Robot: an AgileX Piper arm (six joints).
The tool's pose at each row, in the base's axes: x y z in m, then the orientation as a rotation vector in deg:
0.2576, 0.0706, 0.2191, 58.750, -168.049, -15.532
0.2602, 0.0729, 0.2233, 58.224, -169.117, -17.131
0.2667, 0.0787, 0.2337, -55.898, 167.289, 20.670
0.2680, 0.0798, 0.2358, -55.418, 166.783, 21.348
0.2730, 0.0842, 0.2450, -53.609, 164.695, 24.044
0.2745, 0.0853, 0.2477, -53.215, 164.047, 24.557
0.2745, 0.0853, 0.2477, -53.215, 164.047, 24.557
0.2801, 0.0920, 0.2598, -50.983, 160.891, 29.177
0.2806, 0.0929, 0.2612, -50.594, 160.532, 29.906
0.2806, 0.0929, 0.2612, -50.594, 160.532, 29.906
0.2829, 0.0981, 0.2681, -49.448, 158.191, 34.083
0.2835, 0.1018, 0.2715, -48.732, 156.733, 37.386
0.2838, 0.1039, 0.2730, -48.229, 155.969, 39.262
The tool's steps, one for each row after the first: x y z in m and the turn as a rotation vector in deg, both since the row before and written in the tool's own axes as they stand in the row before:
-0.0036, 0.0009, -0.0040, -0.584, -1.286, 0.443
-0.0093, 0.0024, -0.0096, -1.379, -3.457, 0.763
-0.0019, 0.0005, -0.0018, -0.275, -0.689, 0.136
-0.0077, 0.0024, -0.0080, -1.126, -2.749, 0.475
-0.0023, 0.0006, -0.0023, -0.168, -0.761, 0.040
0.0000, 0.0000, 0.0000, 0.000, 0.000, 0.000
-0.0105, 0.0047, -0.0095, -2.258, -3.917, 0.516
-0.0012, 0.0008, -0.0010, -0.385, -0.498, 0.156
0.0000, 0.0000, 0.0000, 0.000, 0.000, 0.000
-0.0063, 0.0046, -0.0044, -2.362, -2.642, 0.191
-0.0033, 0.0035, -0.0014, -1.997, -1.602, 0.210
-0.0017, 0.0019, -0.0003, -1.144, -0.866, 0.208

